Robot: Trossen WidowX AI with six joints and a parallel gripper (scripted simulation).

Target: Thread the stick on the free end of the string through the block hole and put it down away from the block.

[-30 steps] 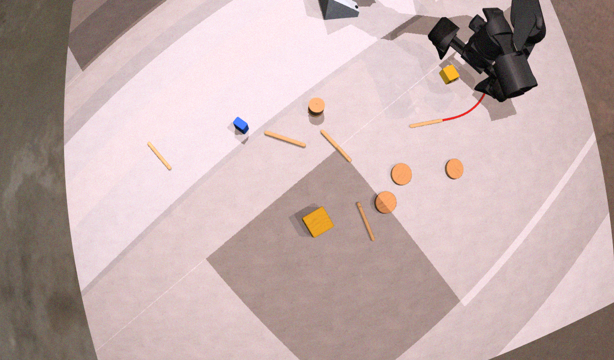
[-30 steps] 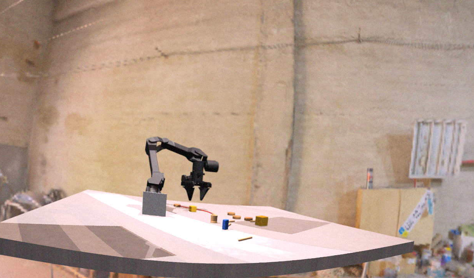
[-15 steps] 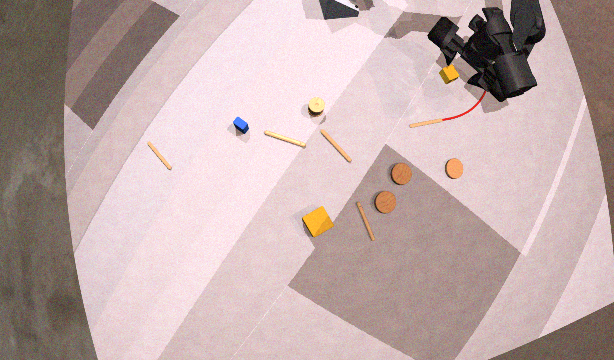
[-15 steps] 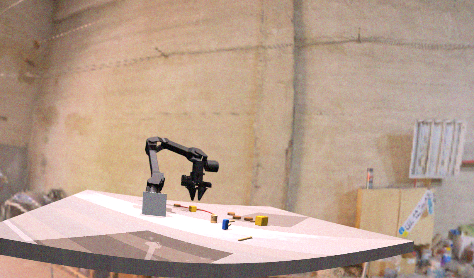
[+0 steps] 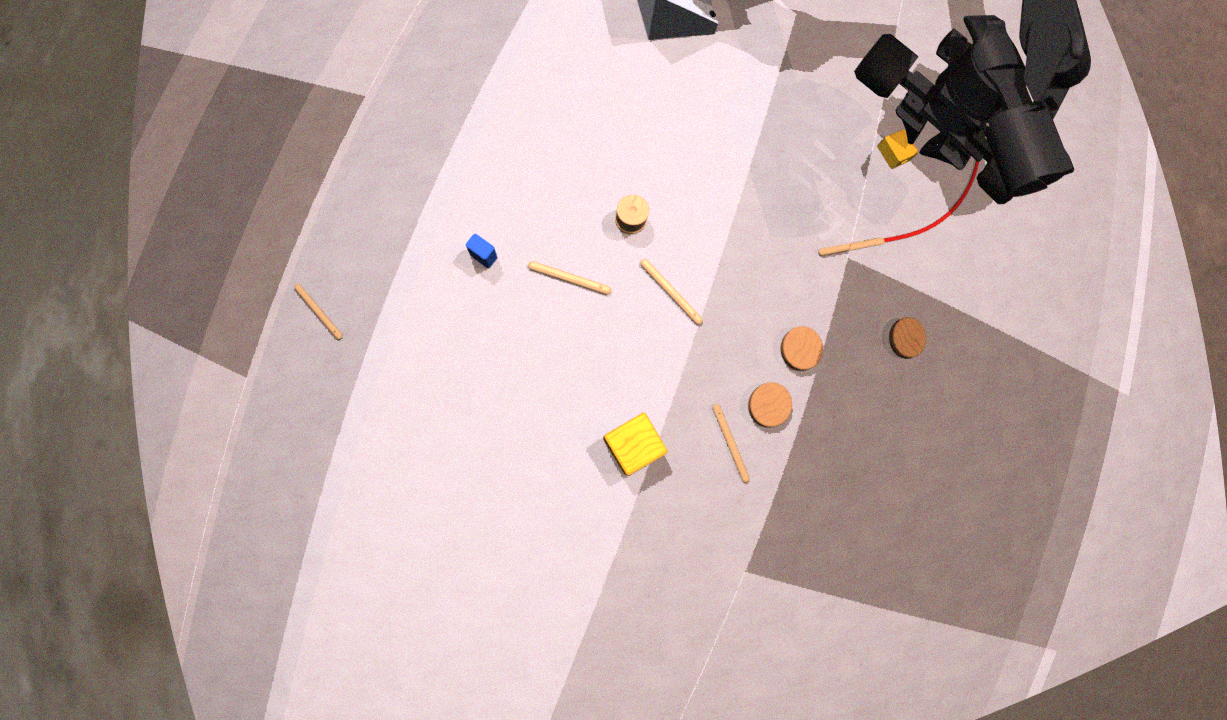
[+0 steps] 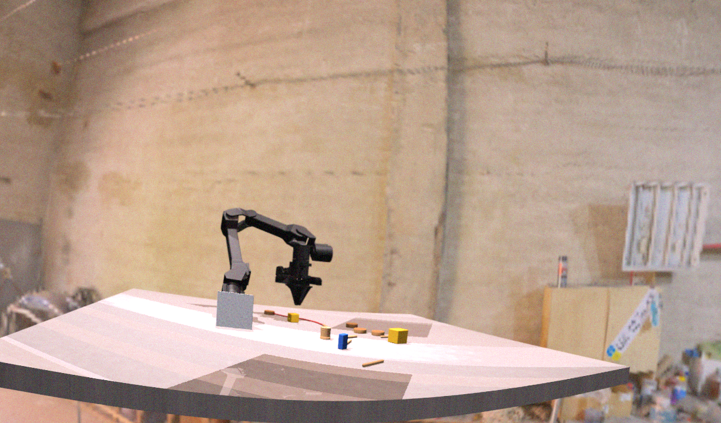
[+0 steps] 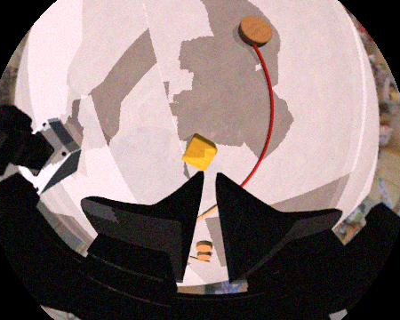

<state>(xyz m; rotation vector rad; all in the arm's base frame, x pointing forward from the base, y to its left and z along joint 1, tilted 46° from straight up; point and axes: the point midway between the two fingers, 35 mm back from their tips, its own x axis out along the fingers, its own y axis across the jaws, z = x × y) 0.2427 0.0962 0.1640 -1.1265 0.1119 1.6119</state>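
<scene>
Right now the thin wooden stick is 80 mm ahead of my gripper tip, 70 mm to the right of it and 60 mm below it. Round my gripper tip: round wooden button 70 mm behind, 160 mm to the left, 50 mm below; then blue block 10 mm ahead, 430 mm to the right, 40 mm below; then short wooden cylinder 10 mm ahead, 300 mm to the right, 40 mm below.
</scene>
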